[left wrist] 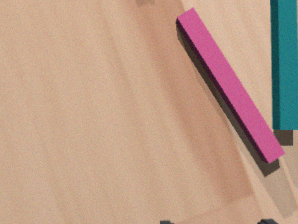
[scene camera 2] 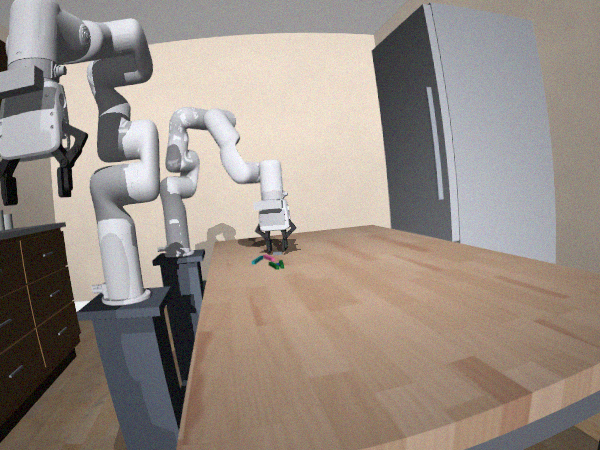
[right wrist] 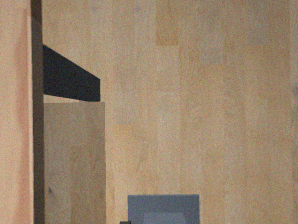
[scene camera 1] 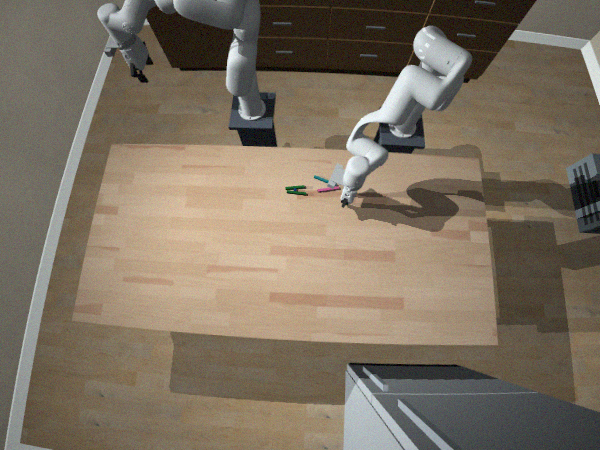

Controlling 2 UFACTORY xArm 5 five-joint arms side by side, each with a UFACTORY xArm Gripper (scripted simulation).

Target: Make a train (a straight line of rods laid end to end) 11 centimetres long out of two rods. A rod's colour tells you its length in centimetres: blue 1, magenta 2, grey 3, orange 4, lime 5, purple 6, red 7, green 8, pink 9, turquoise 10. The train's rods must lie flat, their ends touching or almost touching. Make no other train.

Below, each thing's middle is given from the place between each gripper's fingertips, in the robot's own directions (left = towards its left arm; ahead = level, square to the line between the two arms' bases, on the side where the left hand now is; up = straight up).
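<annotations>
My left hand (scene camera 2: 277,251) is 30 mm above the pink rod (left wrist: 215,64), and it is also 80 mm to the left of the rod and 30 mm past it. Going by its middle, the pink rod is nearer to my left hand than to my right gripper.
As for my right gripper (scene camera 2: 37,201), I see it 24 cm above the pink rod, 79 cm to the right of it and 33 cm short of it.
</annotations>
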